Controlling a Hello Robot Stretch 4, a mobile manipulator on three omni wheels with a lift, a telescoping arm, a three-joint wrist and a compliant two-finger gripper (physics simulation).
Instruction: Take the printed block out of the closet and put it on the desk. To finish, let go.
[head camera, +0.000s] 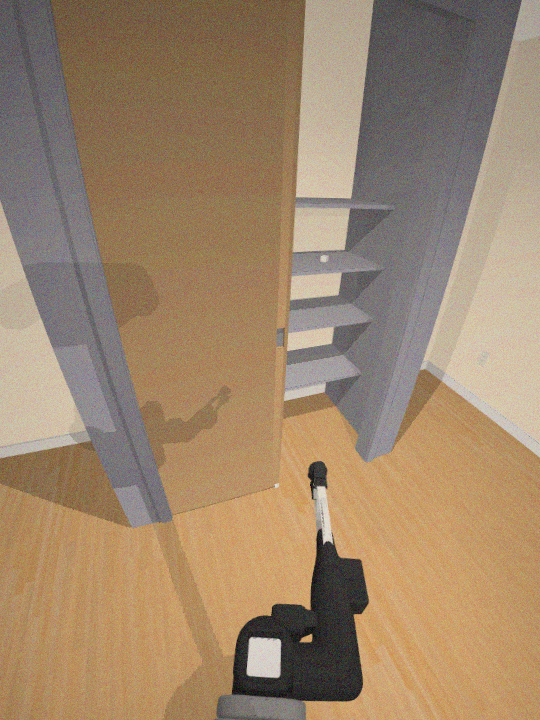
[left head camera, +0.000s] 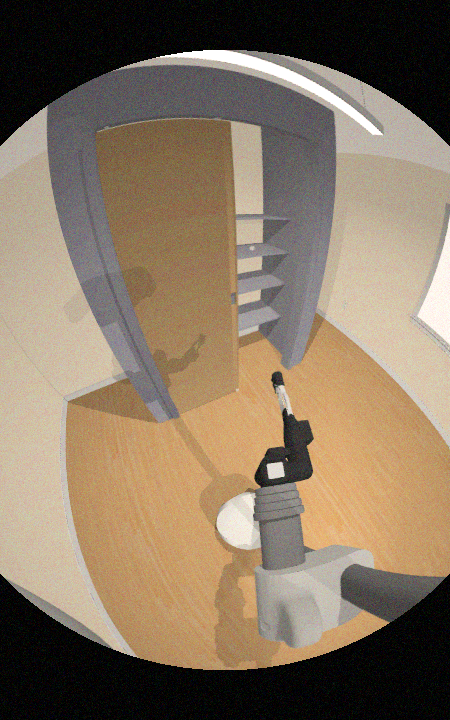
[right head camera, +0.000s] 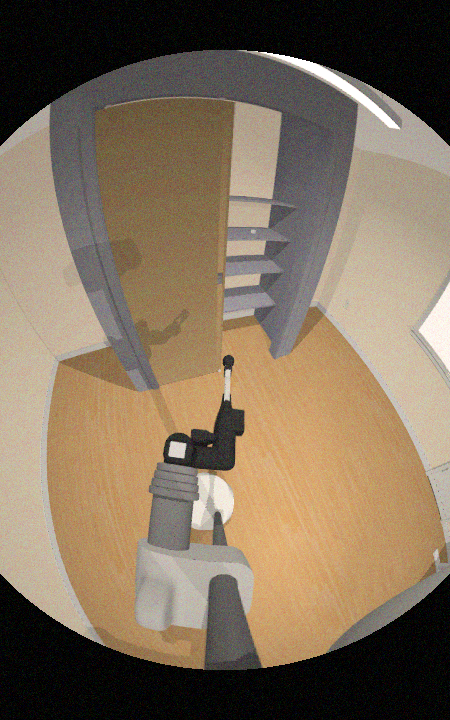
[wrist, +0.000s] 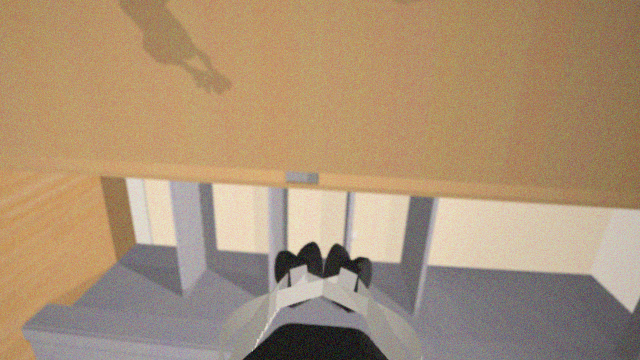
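Pixels of known places: gripper, fingertip midpoint: (head camera: 316, 466) (left head camera: 274, 373) (right head camera: 228, 357) (wrist: 323, 263); robot's base at its link origin: (left head camera: 247, 519) (right head camera: 203, 500).
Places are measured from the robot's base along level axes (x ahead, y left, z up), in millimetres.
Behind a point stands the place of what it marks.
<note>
A small white block (head camera: 324, 258) @(x 1744, y -216, z 1136 mm) (left head camera: 252, 247) @(x 1750, y -223, z 1136 mm) (right head camera: 253, 231) @(x 1745, y -221, z 1132 mm) sits on the second shelf from the top (head camera: 360, 264) @(x 1739, y -411, z 1116 mm) (left head camera: 271, 251) @(x 1693, y -373, z 1116 mm) in the grey closet (head camera: 406, 232) @(x 1627, y -581, z 1312 mm) (left head camera: 302, 212) @(x 1484, y -530, z 1486 mm) (right head camera: 310, 201) @(x 1462, y -542, z 1491 mm). It is too small to show any print. My gripper (head camera: 317, 473) @(x 485, y -83, z 1039 mm) (left head camera: 277, 379) @(x 485, y -83, z 1039 mm) (right head camera: 228, 361) @(x 485, y -83, z 1039 mm) (wrist: 323, 263) @(x 485, y -83, z 1039 mm) is shut and empty, its fingertips close together. It is outside the closet, in front of the opening and lower than the block in the head view. In the wrist view the shelves show behind the fingertips, turned sideways. I cannot recognise a desk in any view.
A wooden sliding door (head camera: 174, 232) @(x 1030, y 329, z 1370 mm) (left head camera: 169, 238) @(x 1046, y 293, z 1383 mm) (right head camera: 159, 212) @(x 1048, y 287, z 1390 mm) (wrist: 320, 100) @(x 1088, y 190, z 993 mm) covers the closet's left part; its edge has a small grey recessed pull (head camera: 280, 337) @(x 1181, y -1, z 948 mm) (wrist: 302, 177) @(x 1181, y 1, z 952 mm). The opening is on the right. A grey curved edge (right head camera: 392, 610) shows at the right head view's lower right.
</note>
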